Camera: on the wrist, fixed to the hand. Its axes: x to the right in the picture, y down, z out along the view.
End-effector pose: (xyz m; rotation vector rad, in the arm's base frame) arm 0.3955 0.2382 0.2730 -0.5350 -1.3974 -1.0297
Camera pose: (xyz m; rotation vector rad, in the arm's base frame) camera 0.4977 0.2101 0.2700 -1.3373 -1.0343 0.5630
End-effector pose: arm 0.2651 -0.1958 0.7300 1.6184 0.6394 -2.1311
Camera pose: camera 0.3689 -0.2084 0.7121 0.9547 -0.8804 -1.2517
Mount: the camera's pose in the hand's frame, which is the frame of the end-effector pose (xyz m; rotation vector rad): -0.0092 0.0704 -0.0788 0.3084 -0.4799 1.5258
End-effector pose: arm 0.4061 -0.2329 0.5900 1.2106 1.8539 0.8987
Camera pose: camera 0.3708 -0.2321 0.6900 2.7748 0.4238 0.8552
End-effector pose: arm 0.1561 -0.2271 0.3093 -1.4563 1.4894 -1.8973
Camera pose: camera 0.0710 -0.2070 0.2493 -0.2513 1.2685 -0.6758
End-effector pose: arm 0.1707 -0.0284 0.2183 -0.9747 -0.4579 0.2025
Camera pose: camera 0.2015 -0.0519 0.1196 -0.7807 -0.0080 1.8488
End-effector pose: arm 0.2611 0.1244 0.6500 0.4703 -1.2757 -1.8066
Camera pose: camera 0.3519 0.0782 0.6796 -0.7153 -1.5208 -0.3992
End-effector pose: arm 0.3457 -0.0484 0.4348 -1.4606 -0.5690 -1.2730
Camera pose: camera 0.3718 -0.1398 0.3878 -1.3572 0.1435 0.3489
